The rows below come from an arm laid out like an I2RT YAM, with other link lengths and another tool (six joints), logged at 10 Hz.
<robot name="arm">
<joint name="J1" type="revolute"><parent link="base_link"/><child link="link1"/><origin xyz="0.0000 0.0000 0.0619" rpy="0.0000 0.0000 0.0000"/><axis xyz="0 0 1"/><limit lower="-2.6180" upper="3.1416"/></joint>
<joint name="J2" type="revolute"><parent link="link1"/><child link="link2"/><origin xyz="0.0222 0.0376 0.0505" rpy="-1.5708 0.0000 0.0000"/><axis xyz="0 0 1"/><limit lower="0.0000" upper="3.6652"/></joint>
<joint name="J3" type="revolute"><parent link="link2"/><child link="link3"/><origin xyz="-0.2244 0.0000 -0.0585" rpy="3.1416 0.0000 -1.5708"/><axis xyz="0 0 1"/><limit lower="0.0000" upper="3.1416"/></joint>
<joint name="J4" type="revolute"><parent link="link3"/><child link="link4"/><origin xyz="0.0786 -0.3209 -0.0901" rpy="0.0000 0.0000 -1.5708"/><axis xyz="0 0 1"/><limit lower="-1.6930" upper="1.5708"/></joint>
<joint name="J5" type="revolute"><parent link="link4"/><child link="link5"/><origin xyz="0.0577 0.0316 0.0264" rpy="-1.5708 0.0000 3.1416"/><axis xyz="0 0 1"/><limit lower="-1.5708" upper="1.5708"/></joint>
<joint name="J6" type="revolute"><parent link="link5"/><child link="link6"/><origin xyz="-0.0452 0.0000 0.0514" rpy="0.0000 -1.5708 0.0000"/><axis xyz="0 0 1"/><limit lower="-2.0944" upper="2.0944"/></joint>
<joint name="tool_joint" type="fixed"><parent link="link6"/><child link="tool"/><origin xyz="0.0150 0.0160 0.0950" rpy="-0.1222 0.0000 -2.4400"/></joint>
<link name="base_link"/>
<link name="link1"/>
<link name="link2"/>
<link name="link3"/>
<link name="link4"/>
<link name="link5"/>
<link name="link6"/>
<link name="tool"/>
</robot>
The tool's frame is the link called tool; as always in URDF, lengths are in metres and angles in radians.
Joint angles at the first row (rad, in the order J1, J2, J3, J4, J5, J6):
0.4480 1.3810 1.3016 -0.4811 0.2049 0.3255
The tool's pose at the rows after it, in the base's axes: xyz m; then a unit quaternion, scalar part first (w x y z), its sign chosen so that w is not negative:
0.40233, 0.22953, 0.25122, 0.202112, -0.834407, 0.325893, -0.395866
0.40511, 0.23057, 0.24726, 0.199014, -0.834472, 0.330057, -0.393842
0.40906, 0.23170, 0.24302, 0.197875, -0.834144, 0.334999, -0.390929
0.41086, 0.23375, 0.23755, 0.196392, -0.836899, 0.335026, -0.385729
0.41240, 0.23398, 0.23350, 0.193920, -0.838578, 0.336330, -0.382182
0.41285, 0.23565, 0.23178, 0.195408, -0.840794, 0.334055, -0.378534
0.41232, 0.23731, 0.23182, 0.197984, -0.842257, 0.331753, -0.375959
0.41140, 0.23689, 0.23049, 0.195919, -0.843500, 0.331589, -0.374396
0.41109, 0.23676, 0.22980, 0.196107, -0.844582, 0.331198, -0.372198
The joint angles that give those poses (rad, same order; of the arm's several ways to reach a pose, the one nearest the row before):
0.4481 1.3974 1.3074 -0.4806 0.2142 0.3326
0.4495 1.4135 1.3130 -0.4784 0.2211 0.3403
0.4485 1.4330 1.3202 -0.4732 0.2234 0.3502
0.4494 1.4486 1.3229 -0.4717 0.2191 0.3535
0.4479 1.4592 1.3246 -0.4724 0.2176 0.3560
0.4480 1.4660 1.3277 -0.4729 0.2085 0.3553
0.4493 1.4677 1.3299 -0.4743 0.2005 0.3553
0.4494 1.4665 1.3273 -0.4785 0.2008 0.3548
0.4481 1.4667 1.3269 -0.4813 0.1962 0.3549

